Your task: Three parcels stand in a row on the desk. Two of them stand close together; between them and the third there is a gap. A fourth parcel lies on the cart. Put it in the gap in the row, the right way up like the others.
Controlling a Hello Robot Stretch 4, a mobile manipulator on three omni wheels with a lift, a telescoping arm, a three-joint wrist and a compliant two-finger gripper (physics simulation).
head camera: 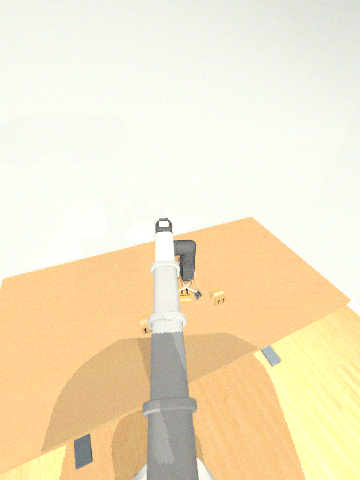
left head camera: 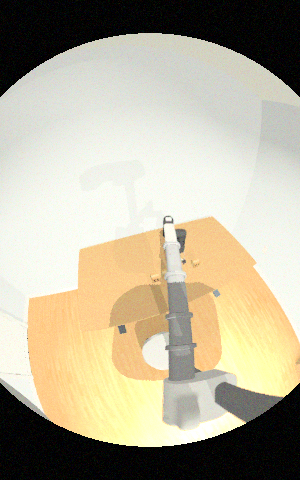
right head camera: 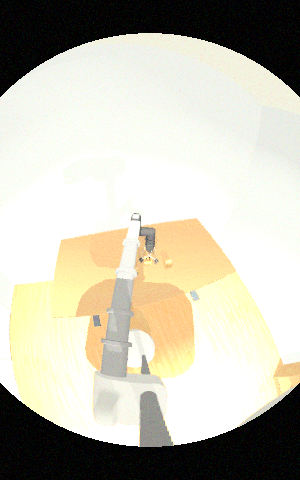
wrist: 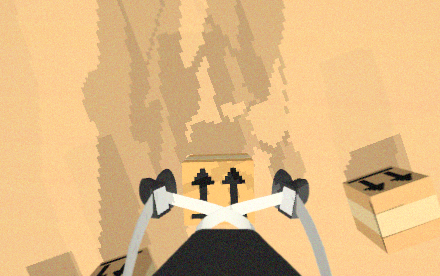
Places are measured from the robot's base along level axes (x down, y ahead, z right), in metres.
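Pixels of known places: gripper, fingertip midpoint: (head camera: 185,298) (right head camera: 148,261) (wrist: 223,184); robot's base, origin of the base link: (left head camera: 162,349) (right head camera: 134,347).
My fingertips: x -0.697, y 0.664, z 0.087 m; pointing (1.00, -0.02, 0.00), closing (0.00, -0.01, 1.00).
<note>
Ahead of a thing's pixels: the offset from my fingertips to its top centre. "pt": to the spot under its first point. Level surfaces: height alone.
The fourth parcel @(dx -0.046, dy +0.004, dz -0.004 m) (head camera: 185,300) (right head camera: 148,262) (wrist: 217,172) lies on its back on the desk, in the gap and slightly behind the row's line. One arrow face is up, arrows pointing away from the robot. My gripper (head camera: 188,293) (right head camera: 148,259) (wrist: 223,184) is open above it, with a gap between each fingertip and the parcel; the linkage hides its lower part. The third parcel @(dx -0.046, dy -0.015, dz +0.147 m) (head camera: 218,298) (left head camera: 195,262) (right head camera: 168,262) (wrist: 407,212) stands upright at right. Of the close pair, the outer parcel @(dx -0.046, dy -0.126, dz -0.167 m) (head camera: 145,325) (left head camera: 155,278) stands left; its neighbour @(pt dx -0.012, dy -0.073, dz -0.104 m) (wrist: 114,264) shows partly in the wrist view.
The desk @(dx +0.004 m) (head camera: 280,280) (left head camera: 110,270) (right head camera: 200,250) has its far edge against the pale wall. My telescoping arm (head camera: 167,360) (left head camera: 180,305) (right head camera: 120,310) reaches over it and hides part of the row. Two dark flat pads (head camera: 83,451) (head camera: 271,355) show by the near edge. The cart is not identifiable.
</note>
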